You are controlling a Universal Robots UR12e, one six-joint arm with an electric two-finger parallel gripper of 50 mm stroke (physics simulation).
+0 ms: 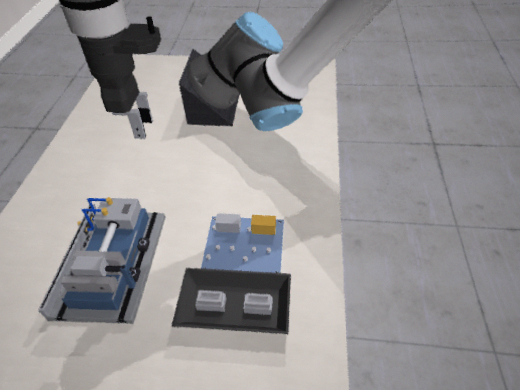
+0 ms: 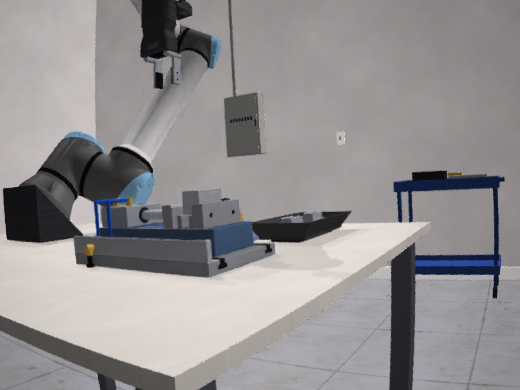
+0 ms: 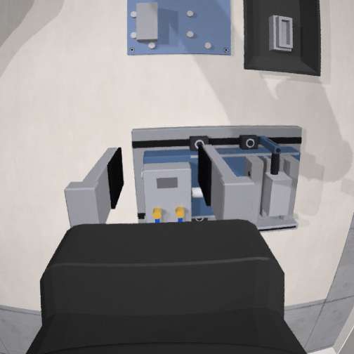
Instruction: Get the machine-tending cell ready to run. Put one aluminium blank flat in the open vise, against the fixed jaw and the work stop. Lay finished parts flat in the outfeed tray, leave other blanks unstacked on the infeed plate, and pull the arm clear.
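Pixels of known places: gripper, between the fingertips: [image 1: 144, 129] [image 2: 167, 86]; arm's base, origin of its link: [image 1: 210, 84] [image 2: 40, 209].
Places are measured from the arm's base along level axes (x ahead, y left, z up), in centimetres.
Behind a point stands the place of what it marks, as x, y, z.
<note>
My gripper [image 1: 143, 129] @(55.2, -5.9, 24.8) [image 2: 167, 85] @(55.2, -5.9, 24.8) [image 3: 159, 164] is open and empty, high above the table on the robot-base side of the vise. A grey blank [image 1: 87, 265] @(72.4, -19.7, 2.9) [image 2: 201, 200] @(73.2, -22.4, 1.4) [image 3: 276, 195] lies between the vise jaws, at the fixed jaw [image 1: 90, 285] @(75.5, -19.1, 0.1) [image 2: 220, 215] @(75.4, -20.6, -1.1), its top above the jaws. One end is by the work stop's black rod [image 1: 115, 268] @(72.0, -14.6, 0.9) [image 3: 275, 162]; exact contact is unclear. Two pocketed finished parts [image 1: 210, 301] @(77.6, 5.6, -4.0) [image 1: 258, 303] @(78.4, 15.9, -3.9) lie flat and apart in the black outfeed tray [image 1: 234, 326] @(82.4, 10.8, -5.9) [image 2: 300, 230] @(80.6, -0.9, -6.0). Another grey blank [image 1: 228, 223] @(56.2, 8.3, -4.2) [image 3: 147, 21] sits unstacked on the blue infeed plate [image 1: 227, 261] @(65.1, 8.2, -7.8) [image 3: 175, 47].
An orange block [image 1: 263, 224] @(56.8, 17.1, -4.3) sits beside the grey blank on the infeed plate, among small pins. Blue hoses with orange fittings [image 1: 104, 211] @(56.9, -20.4, 2.2) [image 3: 157, 213] rise at the vise's rear. The dark robot base [image 1: 210, 112] @(10.6, 0.3, -3.5) [image 2: 37, 215] @(9.7, -8.1, -1.2) stands on the table. A blue cart [image 2: 450, 184] stands beyond.
</note>
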